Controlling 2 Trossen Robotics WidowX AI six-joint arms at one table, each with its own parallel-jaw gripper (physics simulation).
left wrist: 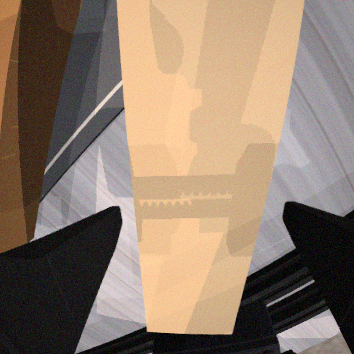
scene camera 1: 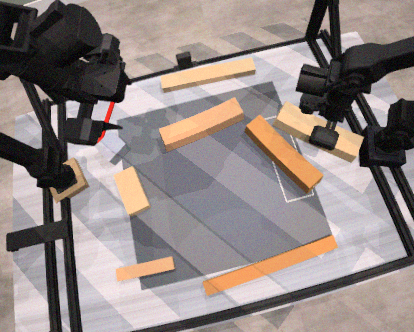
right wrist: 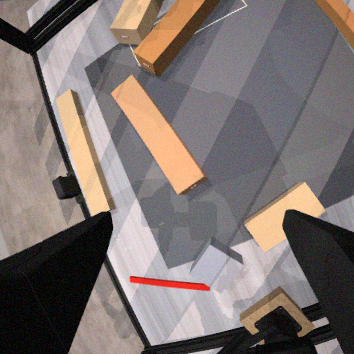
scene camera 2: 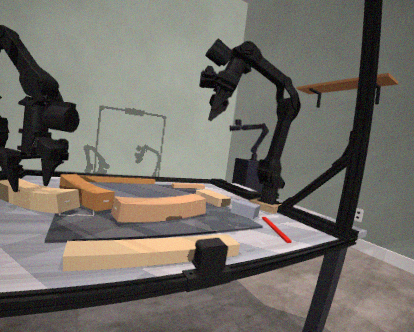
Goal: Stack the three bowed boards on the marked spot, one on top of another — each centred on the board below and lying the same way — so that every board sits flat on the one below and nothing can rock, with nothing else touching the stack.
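A pale bowed board lies beside the marked spot. An orange bowed board lies slantwise across the white outline of the marked spot. A light orange bowed board lies apart on the dark mat. My left gripper is open, low over the pale board, one fingertip on each side with gaps. Its exact height is unclear. My right gripper is open and empty, high above the table.
A pale plank lies by the table edge. A long orange plank, a small strip and a pale block lie around the mat. A red bar and a grey block lie near the right arm's base.
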